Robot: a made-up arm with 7 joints. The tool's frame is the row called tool.
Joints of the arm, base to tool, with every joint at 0 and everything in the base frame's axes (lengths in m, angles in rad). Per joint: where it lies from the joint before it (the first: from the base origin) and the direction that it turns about. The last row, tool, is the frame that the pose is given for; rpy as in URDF.
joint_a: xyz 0.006 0.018 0.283 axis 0 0 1
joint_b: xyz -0.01 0.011 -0.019 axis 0 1 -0.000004
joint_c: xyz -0.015 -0.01 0.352 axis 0 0 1
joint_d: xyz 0.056 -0.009 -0.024 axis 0 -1 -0.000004
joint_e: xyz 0.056 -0.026 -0.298 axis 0 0.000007 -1
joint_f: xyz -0.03 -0.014 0.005 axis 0 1 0.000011
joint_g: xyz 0.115 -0.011 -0.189 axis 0 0.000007 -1
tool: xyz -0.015 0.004 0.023 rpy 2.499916 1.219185 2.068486
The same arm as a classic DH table. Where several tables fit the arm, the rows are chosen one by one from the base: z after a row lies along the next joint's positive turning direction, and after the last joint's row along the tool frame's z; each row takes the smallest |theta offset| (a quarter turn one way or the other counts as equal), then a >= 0, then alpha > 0; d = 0 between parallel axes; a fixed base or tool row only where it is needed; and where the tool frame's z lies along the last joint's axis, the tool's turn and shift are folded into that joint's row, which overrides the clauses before.
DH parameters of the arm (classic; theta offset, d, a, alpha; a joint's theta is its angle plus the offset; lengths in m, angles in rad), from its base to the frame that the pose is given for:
base (fixed): 1.249 0 0.019 0
joint_a: -1.249 0.264 -0.01 -1.5708
joint_b: 0 0.001 -0.015 1.5708
joint_c: 0 0.328 0.056 1.5708
joint_d: 0 0.035 0.056 1.5708
joint_e: 0 0.293 -0.03 1.5708
joint_f: 0 -0.025 0.115 -1.5708
joint_g: -1.1699 0.1704 -0.0022 -1.2913
tool (fixed): -1.3546 -0.016 0 0

